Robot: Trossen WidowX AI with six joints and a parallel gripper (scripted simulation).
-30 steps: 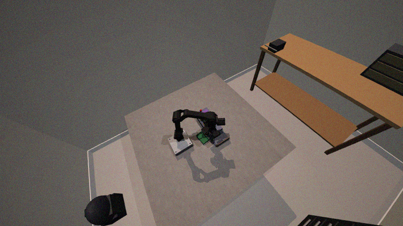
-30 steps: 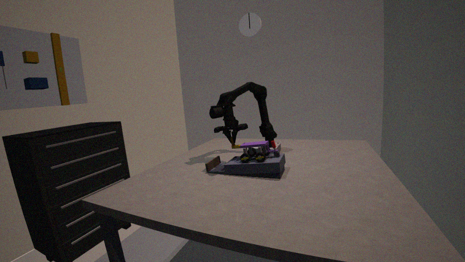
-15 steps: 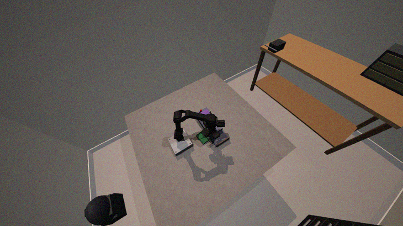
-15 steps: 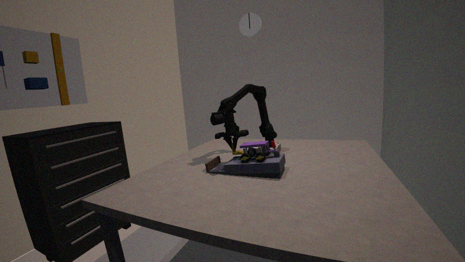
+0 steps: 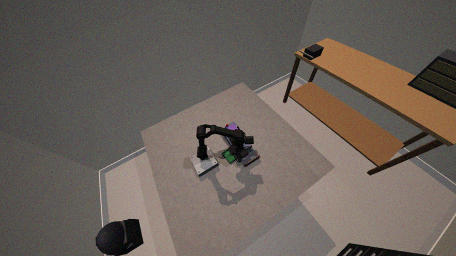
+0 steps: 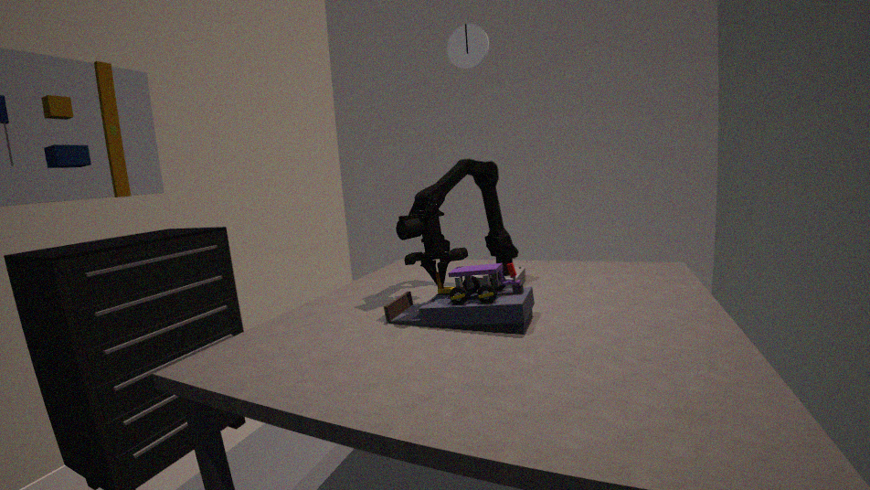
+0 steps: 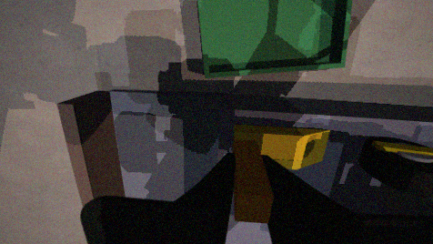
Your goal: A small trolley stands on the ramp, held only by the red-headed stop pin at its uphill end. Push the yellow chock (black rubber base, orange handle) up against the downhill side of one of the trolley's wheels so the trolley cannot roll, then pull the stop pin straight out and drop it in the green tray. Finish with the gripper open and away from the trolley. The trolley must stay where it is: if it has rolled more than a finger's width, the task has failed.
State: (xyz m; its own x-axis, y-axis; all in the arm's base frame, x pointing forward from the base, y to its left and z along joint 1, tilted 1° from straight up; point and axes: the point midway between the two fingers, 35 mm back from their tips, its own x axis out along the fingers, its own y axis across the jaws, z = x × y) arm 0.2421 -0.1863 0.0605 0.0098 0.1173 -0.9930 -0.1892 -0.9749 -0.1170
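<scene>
The red-headed stop pin lies 22 cm to the left of my gripper tip, 8 cm ahead of it and 4 cm above it. Round my gripper tip: brown end stop: 13 cm to the right, 6 cm below, 3 cm ahead; yellow chock: 2 cm to the left, 1 cm below; green tray: 9 cm below, 7 cm behind, 4 cm to the left.
</scene>
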